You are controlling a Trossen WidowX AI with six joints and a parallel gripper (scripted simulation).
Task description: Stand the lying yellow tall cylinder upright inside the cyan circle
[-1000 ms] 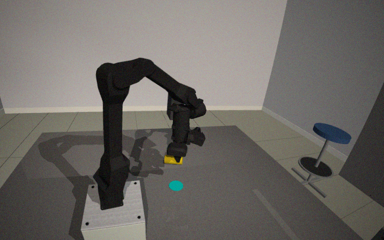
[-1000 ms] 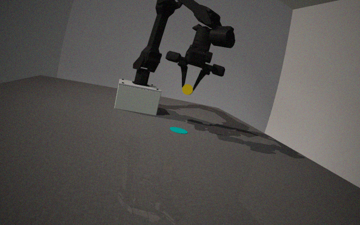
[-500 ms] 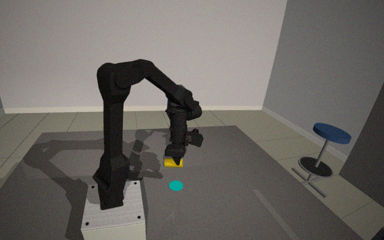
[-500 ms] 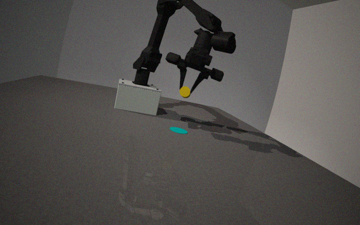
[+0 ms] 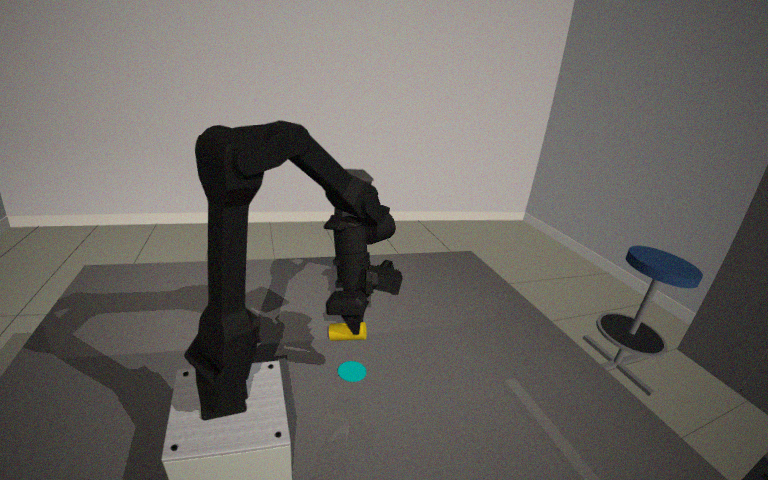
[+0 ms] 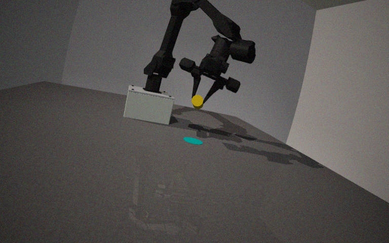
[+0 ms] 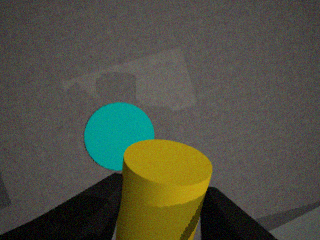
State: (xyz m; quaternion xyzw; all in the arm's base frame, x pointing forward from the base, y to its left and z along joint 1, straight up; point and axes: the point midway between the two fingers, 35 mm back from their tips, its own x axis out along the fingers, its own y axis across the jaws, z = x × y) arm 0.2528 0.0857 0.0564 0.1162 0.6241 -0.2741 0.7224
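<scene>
Now: gripper tip 2 cm to the right of the cyan circle and 12 cm above it. From my gripper tip the other things lie so: yellow tall cylinder 2 cm behind, 1 cm to the left, 1 cm below.
</scene>
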